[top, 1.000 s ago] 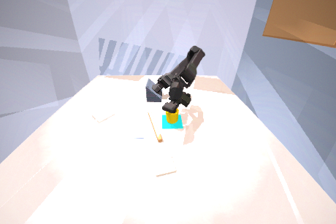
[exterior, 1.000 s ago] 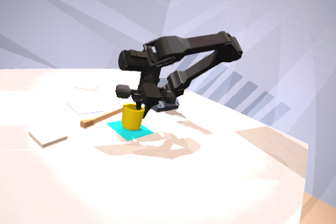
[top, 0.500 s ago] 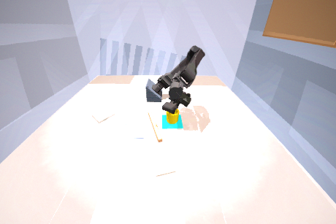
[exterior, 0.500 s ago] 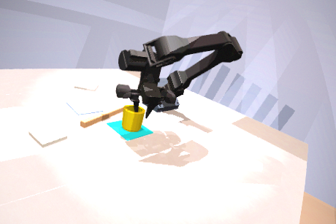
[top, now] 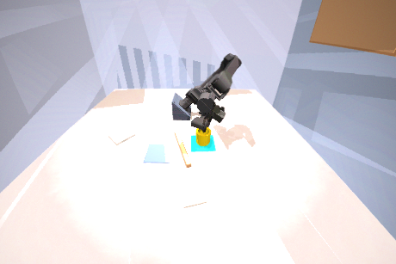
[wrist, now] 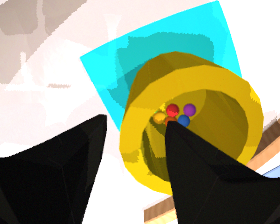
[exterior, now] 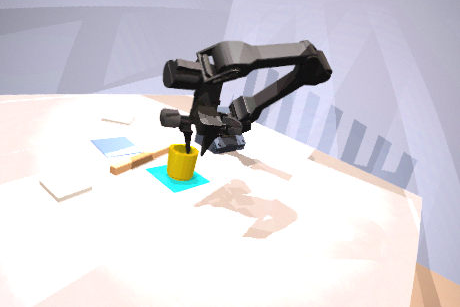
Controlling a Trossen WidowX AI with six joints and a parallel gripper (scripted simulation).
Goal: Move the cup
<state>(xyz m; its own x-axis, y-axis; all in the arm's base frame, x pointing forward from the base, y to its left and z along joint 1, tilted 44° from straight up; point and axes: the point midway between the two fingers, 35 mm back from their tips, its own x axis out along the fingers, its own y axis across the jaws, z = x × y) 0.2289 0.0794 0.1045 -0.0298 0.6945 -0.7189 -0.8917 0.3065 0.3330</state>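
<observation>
Right now my gripper tip is 2 cm short of the yellow cup, 2 cm above it and 1 cm to the left of it. Round my gripper tip: blue marble 4 cm below, 3 cm to the right, 3 cm ahead; wooden bar 11 cm to the right, 6 cm below, 6 cm ahead; cyan pad 7 cm below, 3 cm ahead, 1 cm to the right.
</observation>
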